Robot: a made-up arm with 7 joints. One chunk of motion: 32 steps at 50 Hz.
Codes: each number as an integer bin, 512 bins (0 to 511) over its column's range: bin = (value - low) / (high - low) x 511, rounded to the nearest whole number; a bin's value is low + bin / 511 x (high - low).
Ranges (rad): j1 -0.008..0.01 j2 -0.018..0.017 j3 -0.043..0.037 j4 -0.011..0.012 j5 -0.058..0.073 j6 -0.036..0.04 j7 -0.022..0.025
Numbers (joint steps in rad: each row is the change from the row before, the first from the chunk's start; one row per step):
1: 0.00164 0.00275 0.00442 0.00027 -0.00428 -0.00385 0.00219
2: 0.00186 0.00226 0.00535 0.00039 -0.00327 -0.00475 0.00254
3: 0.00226 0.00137 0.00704 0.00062 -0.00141 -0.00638 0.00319
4: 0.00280 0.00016 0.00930 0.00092 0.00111 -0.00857 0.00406
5: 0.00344 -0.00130 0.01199 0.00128 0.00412 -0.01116 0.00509
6: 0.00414 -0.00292 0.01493 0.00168 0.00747 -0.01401 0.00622
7: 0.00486 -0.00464 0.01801 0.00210 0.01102 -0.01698 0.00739
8: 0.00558 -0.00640 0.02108 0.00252 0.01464 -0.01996 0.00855
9: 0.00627 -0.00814 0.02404 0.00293 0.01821 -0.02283 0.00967
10: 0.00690 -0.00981 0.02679 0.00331 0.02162 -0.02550 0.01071
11: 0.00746 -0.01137 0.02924 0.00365 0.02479 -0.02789 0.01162
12: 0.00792 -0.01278 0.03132 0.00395 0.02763 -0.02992 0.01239
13: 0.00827 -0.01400 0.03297 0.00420 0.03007 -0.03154 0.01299
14: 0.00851 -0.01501 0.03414 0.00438 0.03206 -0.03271 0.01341
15: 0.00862 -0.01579 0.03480 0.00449 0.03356 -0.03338 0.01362
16: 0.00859 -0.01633 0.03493 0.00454 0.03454 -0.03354 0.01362
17: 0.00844 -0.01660 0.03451 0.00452 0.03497 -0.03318 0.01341
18: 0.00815 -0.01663 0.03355 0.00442 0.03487 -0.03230 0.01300
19: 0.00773 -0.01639 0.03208 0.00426 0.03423 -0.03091 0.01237
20: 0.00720 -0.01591 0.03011 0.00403 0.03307 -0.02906 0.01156
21: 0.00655 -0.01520 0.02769 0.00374 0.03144 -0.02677 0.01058
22: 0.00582 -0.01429 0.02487 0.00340 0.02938 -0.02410 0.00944
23: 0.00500 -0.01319 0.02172 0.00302 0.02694 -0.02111 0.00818
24: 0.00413 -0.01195 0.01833 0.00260 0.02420 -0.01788 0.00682
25: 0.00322 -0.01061 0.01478 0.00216 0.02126 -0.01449 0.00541
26: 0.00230 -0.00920 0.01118 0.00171 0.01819 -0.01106 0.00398
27: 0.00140 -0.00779 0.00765 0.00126 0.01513 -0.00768 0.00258
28: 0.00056 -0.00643 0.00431 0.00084 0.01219 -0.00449 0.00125
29: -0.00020 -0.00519 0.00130 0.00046 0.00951 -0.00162 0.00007
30: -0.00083 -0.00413 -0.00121 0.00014 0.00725 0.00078 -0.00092
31: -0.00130 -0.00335 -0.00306 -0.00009 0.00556 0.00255 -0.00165
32: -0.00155 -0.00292 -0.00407 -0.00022 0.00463 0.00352 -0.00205
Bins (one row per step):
1: 274 303 303 250 210 216 263
2: 280 296 309 253 213 210 267
3: 291 283 320 258 221 199 274
4: 307 265 334 265 231 184 283
5: 325 244 351 273 242 167 295
6: 345 220 370 282 255 148 307
7: 365 195 390 291 269 128 320
8: 386 169 409 300 283 108 332
9: 405 144 428 309 297 89 344
10: 423 120 446 318 311 71 356
11: 439 97 461 325 323 55 366
12: 452 76 475 332 334 41 374
13: 462 58 485 338 344 30 380
14: 469 44 493 342 351 22 385
15: 472 32 497 344 357 18 387
16: 471 24 498 345 361 17 387
17: 467 20 495 345 363 19 385
18: 458 20 489 343 362 25 381
19: 447 24 480 339 360 34 374
20: 432 31 467 334 355 47 365
21: 413 41 452 327 349 62 354
22: 392 54 434 320 341 80 342
23: 369 70 413 311 331 100 328
24: 344 88 392 302 321 122 313
25: 319 108 369 292 309 145 298
26: 292 128 346 282 297 168 282
27: 267 149 324 272 285 190 267
28: 243 169 302 263 274 212 253
29: 221 187 283 255 263 231 240
30: 204 203 267 248 255 247 229
31: 190 214 255 242 248 259 221
32: 183 220 249 240 244 266 217

